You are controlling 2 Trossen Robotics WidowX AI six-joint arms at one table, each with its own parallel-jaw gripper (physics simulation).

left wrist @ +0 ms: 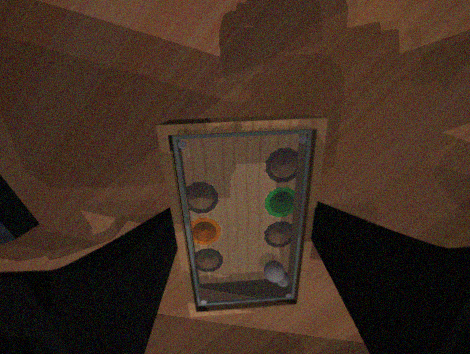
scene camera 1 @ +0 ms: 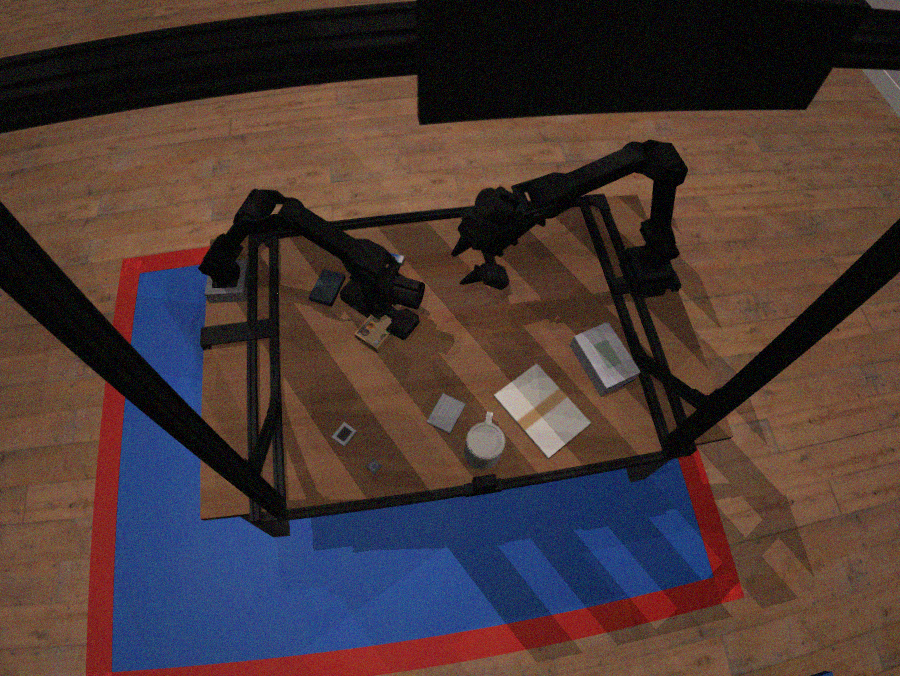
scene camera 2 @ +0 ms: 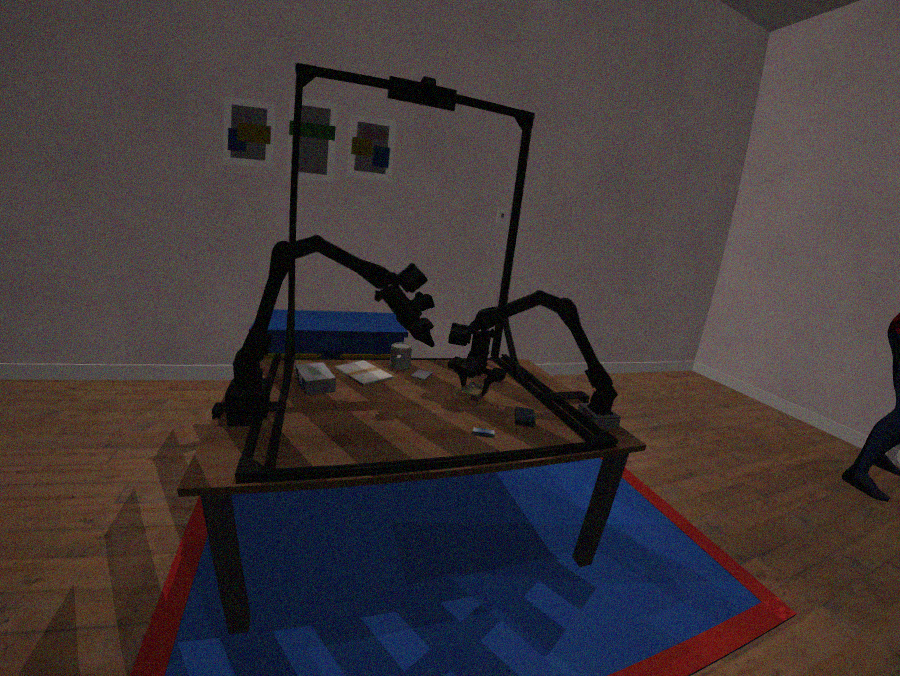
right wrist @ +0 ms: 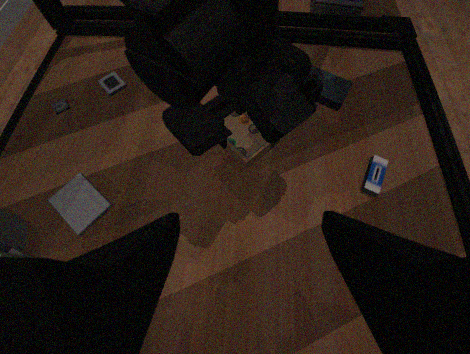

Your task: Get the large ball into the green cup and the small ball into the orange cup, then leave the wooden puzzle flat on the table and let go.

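Frame: origin at the left arm's base, x down, y ahead, z right, level; metres.
Where they show: left gripper, fingertip midpoint: [left wrist: 242, 209] [scene camera 1: 382, 325] [scene camera 2: 472, 392] [right wrist: 240, 133]; right gripper, fingertip midpoint: [scene camera 1: 456, 269] [scene camera 2: 429, 342] [right wrist: 251, 220]; left arm's base, origin of the base link: [scene camera 1: 226, 276] [scene camera 2: 599, 410]; right arm's base, origin of the base link: [scene camera 1: 651, 261] [scene camera 2: 247, 385].
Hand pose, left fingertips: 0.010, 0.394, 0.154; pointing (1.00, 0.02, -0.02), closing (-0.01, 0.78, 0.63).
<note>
Each offset is from my left fingertips to the top centre of the thing, as dx, dy, dz. "*": to the spot under its first point.
The wooden puzzle {-0.017, -0.004, +0.005} [scene camera 1: 373, 331] [scene camera 2: 471, 390] [left wrist: 245, 185] [right wrist: 243, 132] is a shallow, clear-covered box, held by its long sides above the table. In the left wrist view, the large ball {-0.008, -0.013, +0.045} [left wrist: 273, 270] and small ball {-0.004, -0.014, +0.056} [left wrist: 283, 282] touch near its bottom right corner, outside the cups. The green cup {* -0.013, +0.020, +0.003} [left wrist: 281, 202] on the right side and orange cup {* -0.013, -0.018, -0.009} [left wrist: 205, 231] on the left side hold no ball. My left gripper [scene camera 1: 383, 318] [left wrist: 242, 209] is shut on the puzzle. My right gripper [scene camera 1: 459, 267] [right wrist: 251, 220] is open and empty, high over the table.
A dark blue box {+0.013, -0.139, -0.128} [scene camera 1: 327, 286] [scene camera 2: 523, 416] and an eraser {+0.019, +0.024, -0.211} [scene camera 2: 483, 432] [right wrist: 376, 175] lie near my left arm. A notepad {+0.025, +0.138, +0.217} [scene camera 1: 445, 412] [right wrist: 79, 204], white mug {* -0.053, +0.210, +0.317} [scene camera 1: 485, 443], open book {+0.022, +0.356, +0.221} [scene camera 1: 542, 409] and thick book {-0.018, +0.520, +0.110} [scene camera 1: 605, 358] lie elsewhere on the table, inside the black frame.
</note>
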